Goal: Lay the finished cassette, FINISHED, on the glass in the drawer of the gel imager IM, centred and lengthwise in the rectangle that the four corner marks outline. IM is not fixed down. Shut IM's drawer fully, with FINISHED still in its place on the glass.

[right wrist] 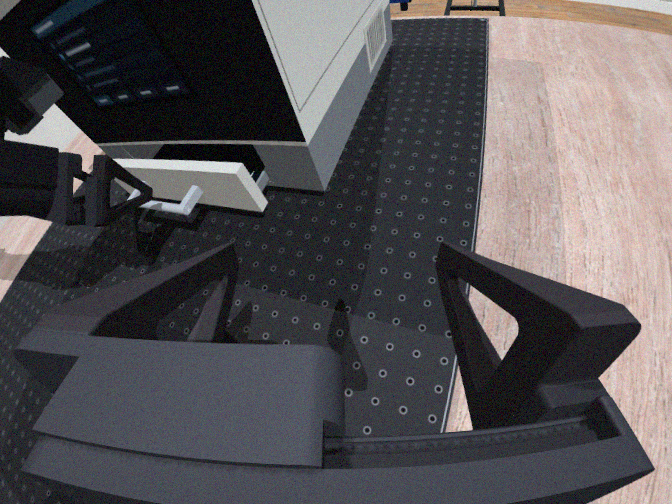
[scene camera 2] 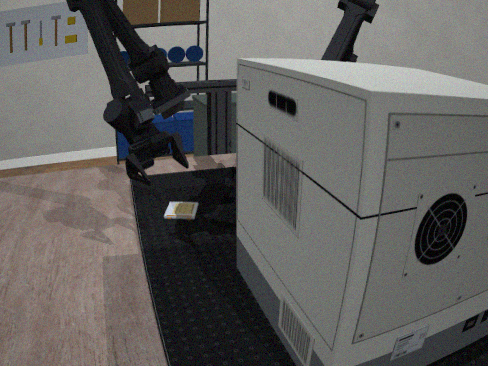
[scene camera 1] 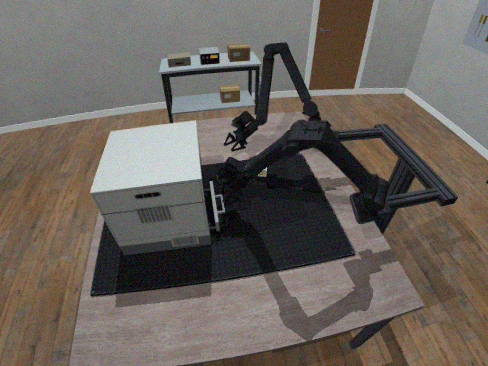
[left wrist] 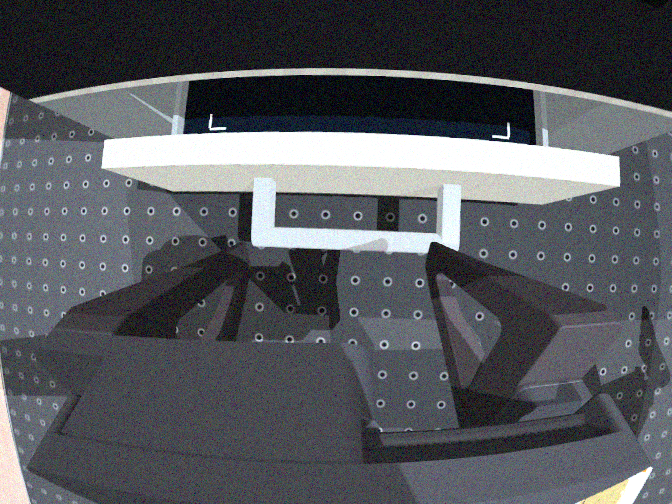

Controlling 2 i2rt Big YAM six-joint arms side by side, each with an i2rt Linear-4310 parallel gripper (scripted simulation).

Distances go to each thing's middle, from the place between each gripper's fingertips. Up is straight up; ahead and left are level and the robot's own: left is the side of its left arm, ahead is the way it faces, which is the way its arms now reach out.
Now: right hand [scene camera 2: 169,175] 240 mm short of the drawer [left wrist: 288,147], 310 mm to the right of it and 130 mm above it.
The drawer lies 17 cm ahead of my left hand, 1 cm to the right of it and 6 cm below it.
